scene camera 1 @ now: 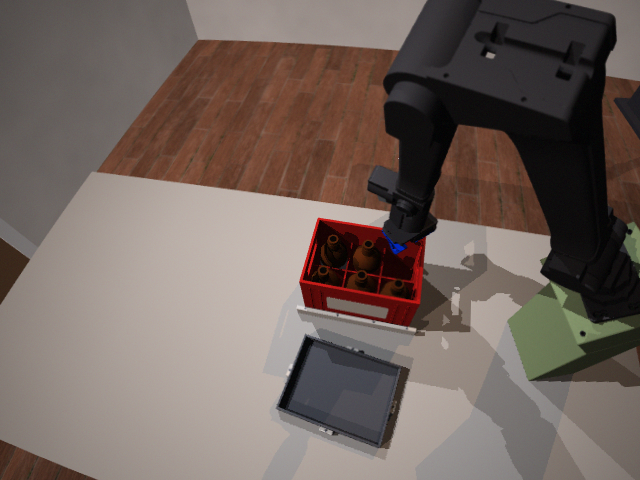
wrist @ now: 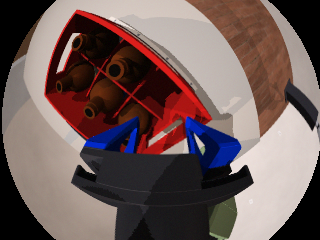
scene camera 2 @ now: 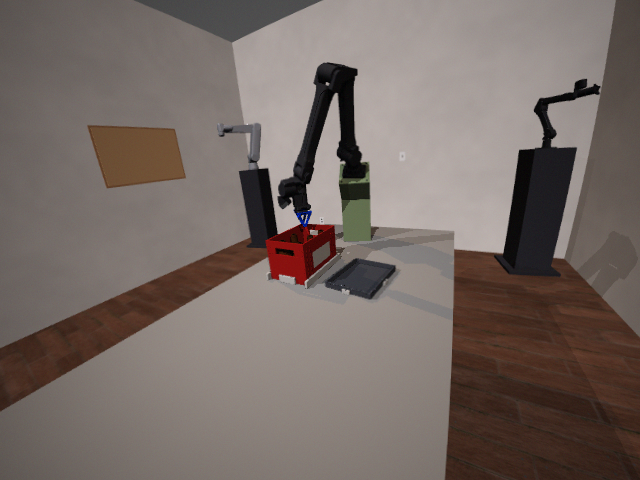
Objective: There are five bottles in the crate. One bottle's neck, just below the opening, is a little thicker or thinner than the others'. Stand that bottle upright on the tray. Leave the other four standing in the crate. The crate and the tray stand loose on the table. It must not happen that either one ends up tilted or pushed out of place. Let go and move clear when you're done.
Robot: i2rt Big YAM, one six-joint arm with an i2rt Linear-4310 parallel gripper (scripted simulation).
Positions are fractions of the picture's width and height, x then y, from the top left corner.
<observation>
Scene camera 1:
dark grey tray: 0.52, 0.81
crate: 0.64, 0.55
bottle: 0.52, 0.53
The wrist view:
my gripper: 0.51, 0.50
bottle: 0.25, 0.31
crate: 0.50, 0.39
bottle: 0.31, 0.18
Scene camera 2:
dark grey tray: 0.57, 0.58
crate: 0.48, 0.54
</observation>
